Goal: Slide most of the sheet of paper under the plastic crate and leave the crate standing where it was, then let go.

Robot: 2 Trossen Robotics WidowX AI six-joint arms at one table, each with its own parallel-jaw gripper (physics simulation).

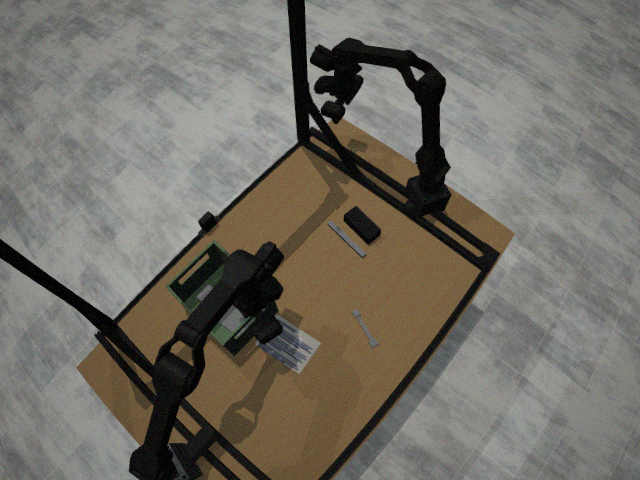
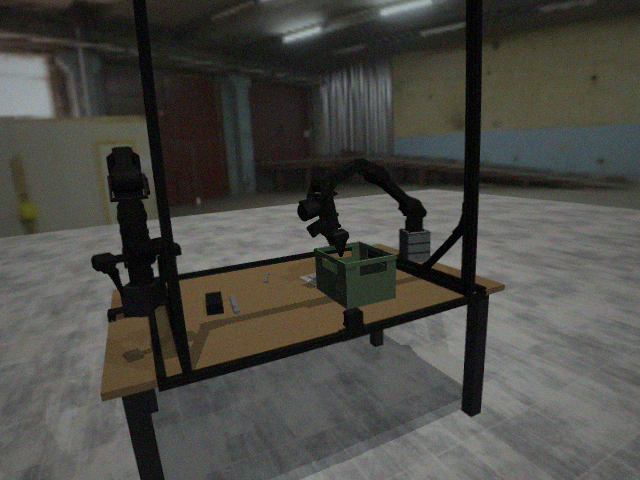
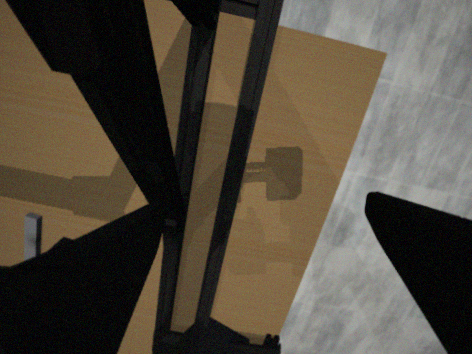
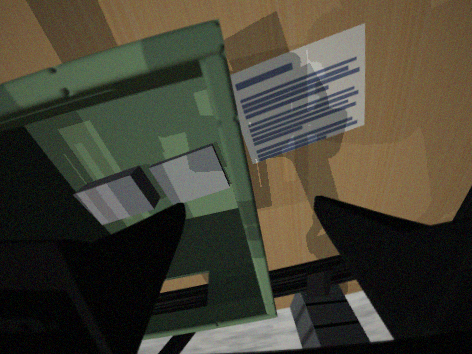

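The green plastic crate [image 1: 223,336] [image 2: 361,286] [image 4: 214,95] stands upright on the table. The sheet of paper [image 1: 300,351] [image 2: 308,279] [image 4: 310,95], white with blue lines, lies flat beside it, and most of it shows outside the crate. Its edge lies close to the crate wall; the rim hides whether any part is underneath. My right gripper [image 1: 268,330] [image 2: 340,253] [image 4: 249,206] is open and empty at about rim height, one finger over the crate's inside and the other outside its paper-side wall. My left gripper [image 1: 333,111] [image 3: 263,207] is open and empty, high above the table's far end, away from both.
Two grey blocks [image 4: 192,175] [image 4: 120,200] lie in the crate. A black block [image 1: 361,224] [image 2: 214,303] lies beside a grey bar [image 1: 346,239] [image 2: 234,303] [image 3: 32,235]. A grey wrench-like piece [image 1: 365,329] [image 2: 266,277] lies beyond the paper. Black frame posts [image 1: 298,67] [image 2: 473,155] rise at the table's edge.
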